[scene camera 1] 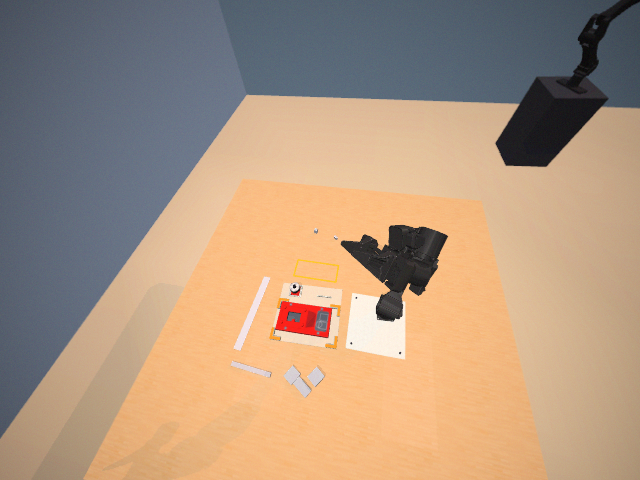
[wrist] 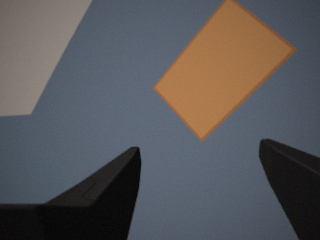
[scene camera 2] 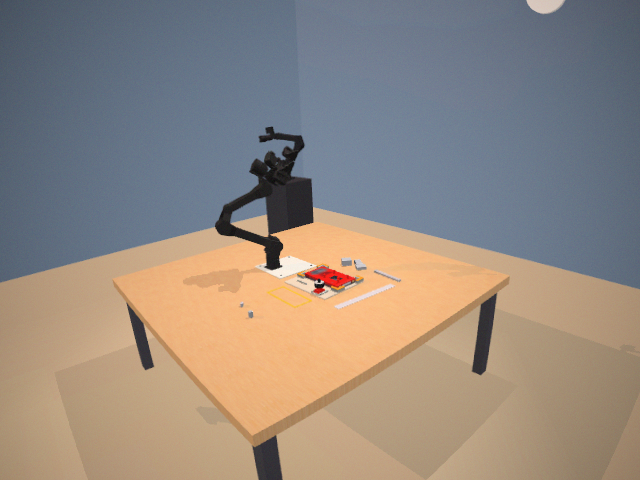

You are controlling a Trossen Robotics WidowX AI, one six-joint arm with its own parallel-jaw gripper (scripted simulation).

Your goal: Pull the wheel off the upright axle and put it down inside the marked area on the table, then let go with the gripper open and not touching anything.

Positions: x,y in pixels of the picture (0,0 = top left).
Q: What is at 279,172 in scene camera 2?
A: My gripper.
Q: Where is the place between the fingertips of my gripper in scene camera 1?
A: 346,247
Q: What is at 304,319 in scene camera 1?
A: A red plate.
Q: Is my gripper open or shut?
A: Open.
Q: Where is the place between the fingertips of my gripper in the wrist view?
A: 199,151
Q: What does my gripper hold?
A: Nothing.
